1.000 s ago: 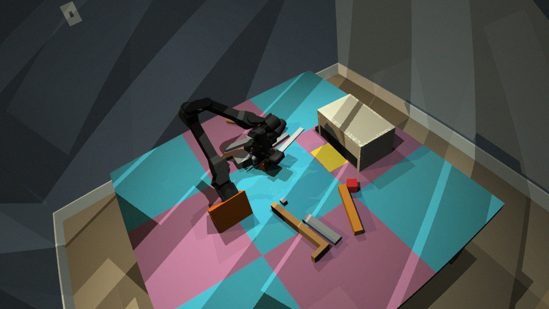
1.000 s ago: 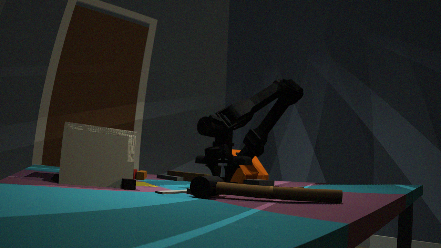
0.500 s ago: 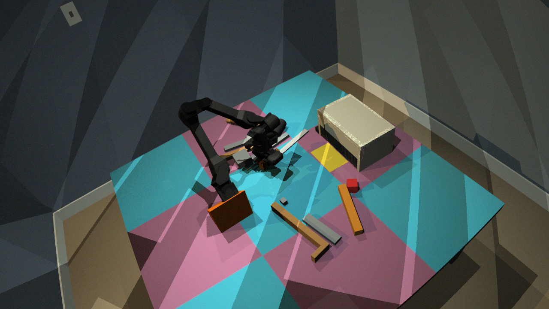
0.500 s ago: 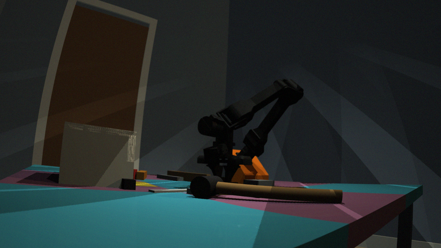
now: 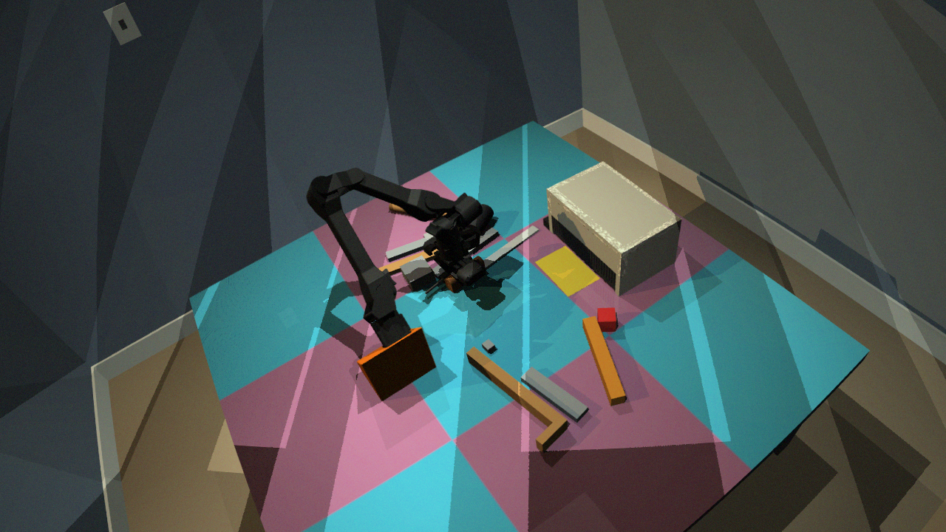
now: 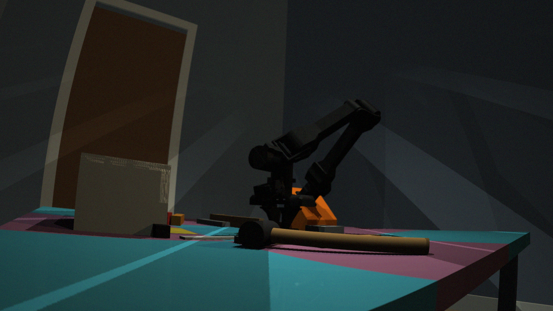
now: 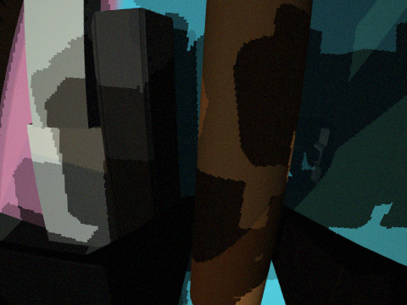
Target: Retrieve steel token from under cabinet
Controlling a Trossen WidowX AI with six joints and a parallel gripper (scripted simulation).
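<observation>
My gripper tip is 9 cm to the right of the grey block, 7 cm past it and 1 cm below it. The rest, counted from my gripper tip: screwdriver (3 cm to the left, 2 cm behind); then long wooden stick (15 cm to the left, 3 cm behind); then small grey cube (22 cm to the right, 6 cm behind).
</observation>
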